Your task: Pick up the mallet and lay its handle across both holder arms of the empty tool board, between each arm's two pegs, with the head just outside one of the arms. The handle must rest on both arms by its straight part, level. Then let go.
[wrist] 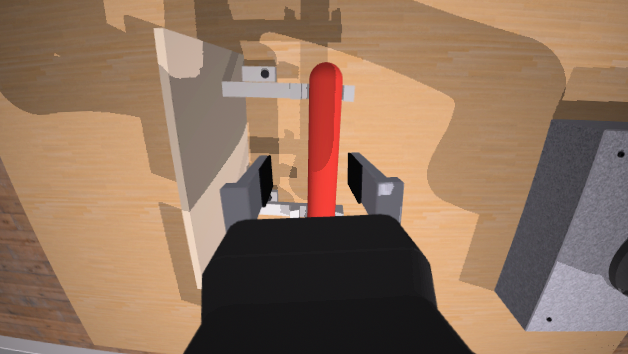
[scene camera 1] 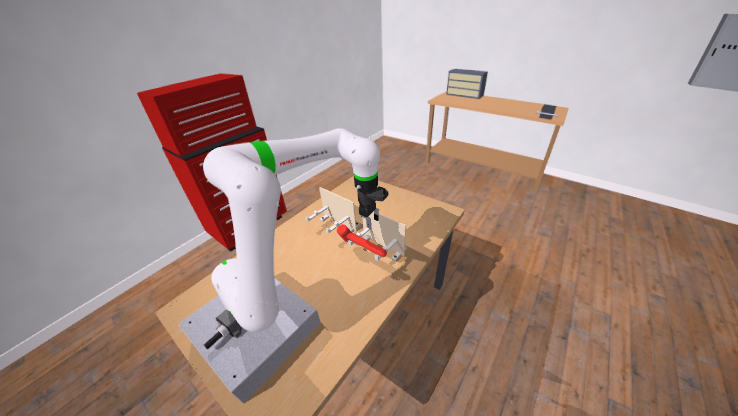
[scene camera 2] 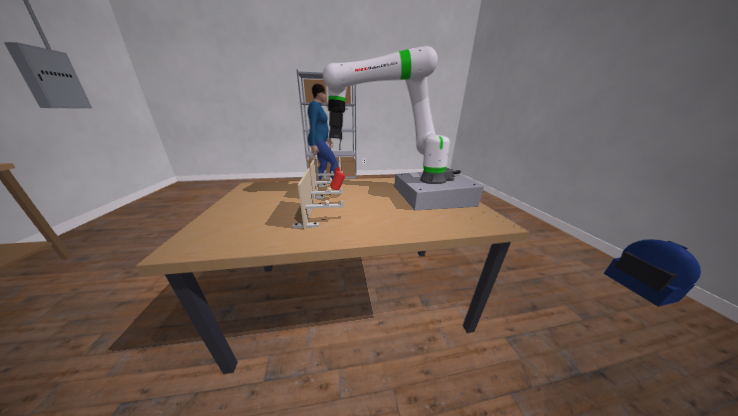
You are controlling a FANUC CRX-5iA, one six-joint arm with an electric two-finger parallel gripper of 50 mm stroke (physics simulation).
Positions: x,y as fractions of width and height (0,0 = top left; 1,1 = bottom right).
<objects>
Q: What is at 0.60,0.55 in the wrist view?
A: The gripper.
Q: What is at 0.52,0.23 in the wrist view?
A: A red mallet.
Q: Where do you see a tool board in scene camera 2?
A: At 0.41,0.45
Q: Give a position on a tool board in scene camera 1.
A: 0.53,0.56
</objects>
